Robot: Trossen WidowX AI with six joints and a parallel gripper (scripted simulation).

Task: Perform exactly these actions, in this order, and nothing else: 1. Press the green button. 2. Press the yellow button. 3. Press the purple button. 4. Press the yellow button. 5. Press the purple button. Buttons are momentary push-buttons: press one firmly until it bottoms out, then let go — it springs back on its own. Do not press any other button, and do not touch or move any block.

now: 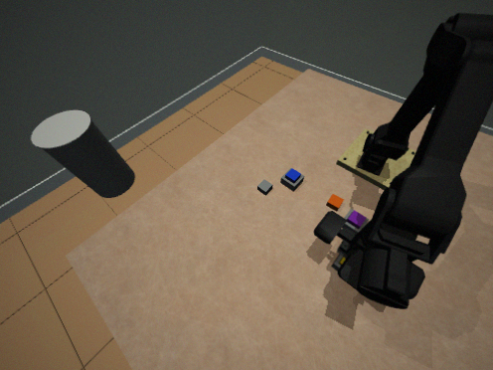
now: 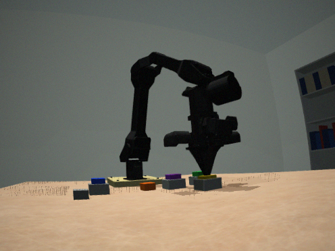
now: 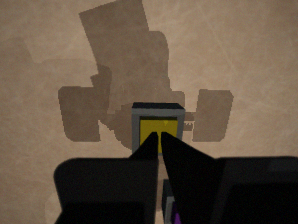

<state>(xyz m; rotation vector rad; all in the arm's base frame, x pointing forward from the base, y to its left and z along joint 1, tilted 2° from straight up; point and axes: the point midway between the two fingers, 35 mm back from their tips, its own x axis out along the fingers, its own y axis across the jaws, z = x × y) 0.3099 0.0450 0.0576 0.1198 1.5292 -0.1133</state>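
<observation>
Now: gripper tip 10 mm above the yellow button. The rest, counted from my gripper tip: purple button 110 mm behind, 20 mm to the right; green button 110 mm behind, 70 mm to the left; orange block 140 mm behind, 80 mm to the right, 20 mm below.
</observation>
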